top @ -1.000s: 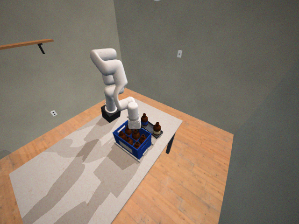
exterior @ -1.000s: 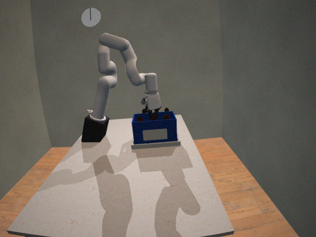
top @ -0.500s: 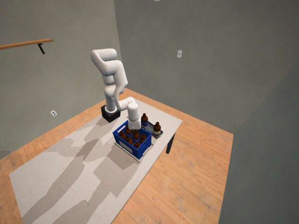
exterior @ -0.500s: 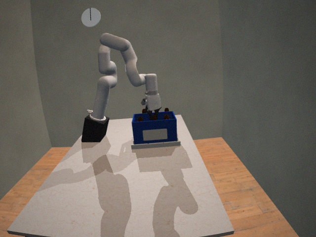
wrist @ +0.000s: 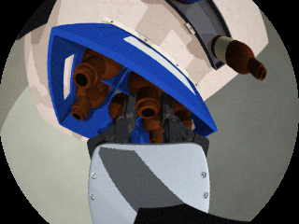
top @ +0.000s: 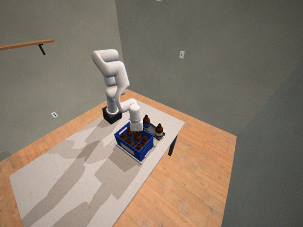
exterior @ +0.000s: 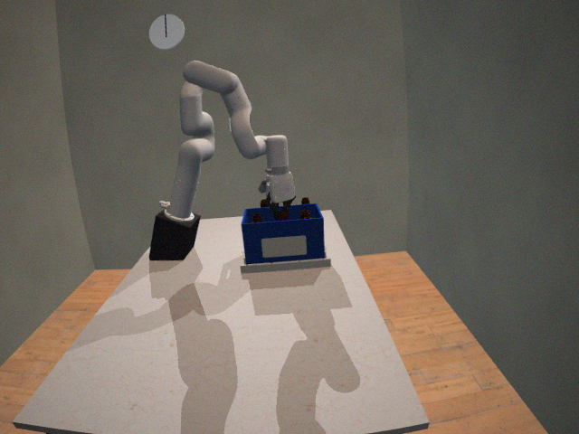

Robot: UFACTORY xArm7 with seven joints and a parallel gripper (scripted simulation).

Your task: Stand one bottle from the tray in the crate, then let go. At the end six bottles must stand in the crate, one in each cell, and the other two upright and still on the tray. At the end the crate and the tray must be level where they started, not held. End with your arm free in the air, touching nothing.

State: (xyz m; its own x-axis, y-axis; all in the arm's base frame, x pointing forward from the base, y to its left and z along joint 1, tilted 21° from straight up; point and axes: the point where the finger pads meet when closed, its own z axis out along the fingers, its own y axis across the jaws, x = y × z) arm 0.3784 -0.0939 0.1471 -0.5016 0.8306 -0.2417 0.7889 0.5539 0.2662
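Right now my hand is 40 mm to the left of the blue crate and 80 mm above it. Round my hand: dark tray: 30 mm ahead, 200 mm to the left, 150 mm below.
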